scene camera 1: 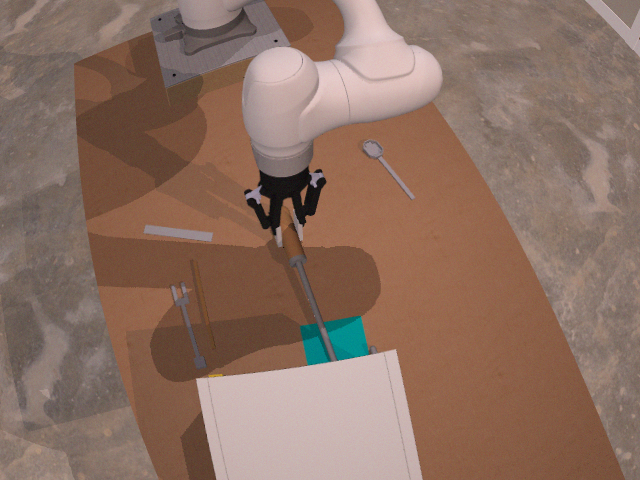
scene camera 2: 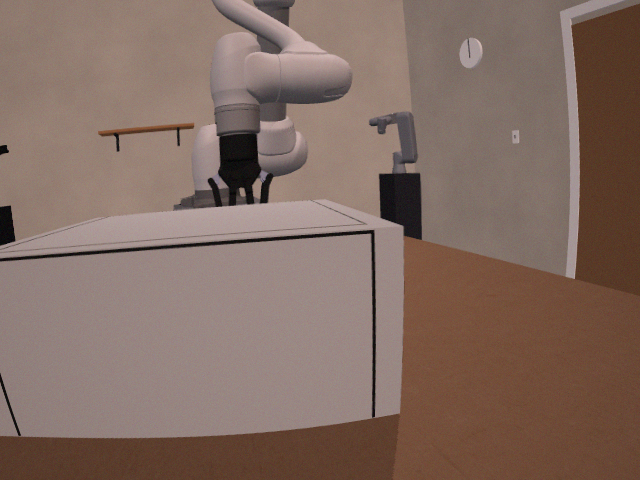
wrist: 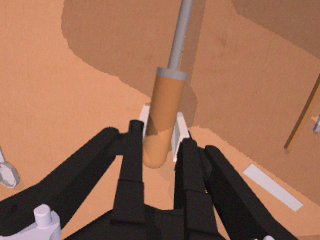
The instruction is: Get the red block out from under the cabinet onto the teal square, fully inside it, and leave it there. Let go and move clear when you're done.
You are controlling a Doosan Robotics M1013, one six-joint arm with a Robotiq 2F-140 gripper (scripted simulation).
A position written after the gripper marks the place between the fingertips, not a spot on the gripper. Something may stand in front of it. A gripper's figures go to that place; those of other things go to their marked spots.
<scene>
The gripper [scene camera 1: 288, 237]: 110 cm from the lens. A hook tool [scene camera 1: 290, 239] is 106 cm from the lens.
</scene>
